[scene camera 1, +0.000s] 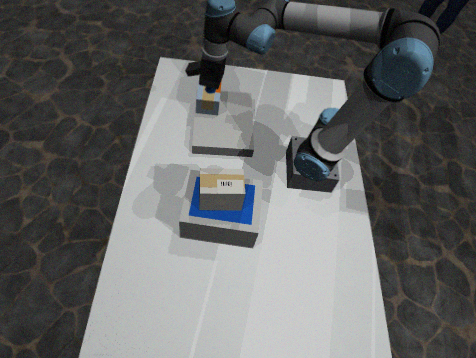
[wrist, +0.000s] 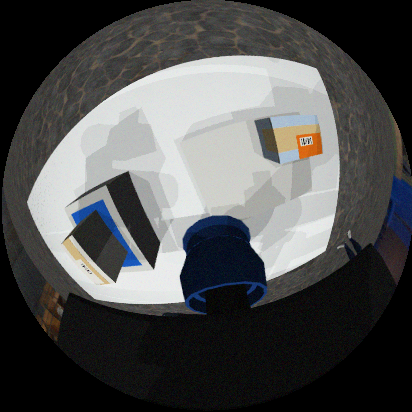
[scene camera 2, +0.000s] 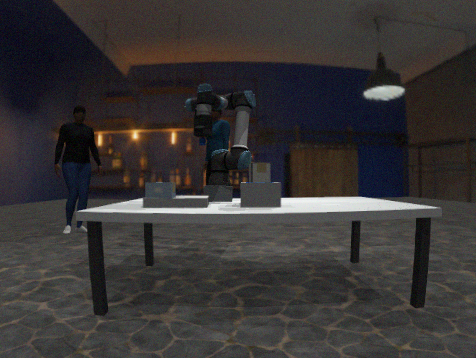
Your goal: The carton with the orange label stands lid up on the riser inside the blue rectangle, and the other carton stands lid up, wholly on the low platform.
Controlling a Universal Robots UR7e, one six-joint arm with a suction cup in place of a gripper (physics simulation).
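The carton with the orange label (scene camera 1: 207, 106) (scene camera 2: 160, 190) (wrist: 285, 137) stands at the far corner of the low platform (scene camera 1: 222, 132) (scene camera 2: 195, 202) (wrist: 215, 162), with its tape and orange label on top. The other carton (scene camera 1: 221, 201) (scene camera 2: 260, 172) (wrist: 97, 245), cream with a tan tape strip and white label on top, stands on the riser (scene camera 1: 215, 233) (scene camera 2: 260, 195) (wrist: 135, 220), over part of the blue rectangle (scene camera 1: 249, 205) (wrist: 106, 212). My suction gripper (scene camera 1: 210, 90) (scene camera 2: 202, 142) (wrist: 216, 225) is open, with no carton on the cup. It hangs high above the low platform, apart from both cartons.
The arm's base block (scene camera 1: 311, 175) (scene camera 2: 218, 193) stands on the white table (scene camera 1: 300, 280) (scene camera 2: 320, 216) (wrist: 210, 90), to the right of the platform and riser in scene camera 1. A person in black (scene camera 2: 78, 145) stands behind the table at the left in scene camera 2.
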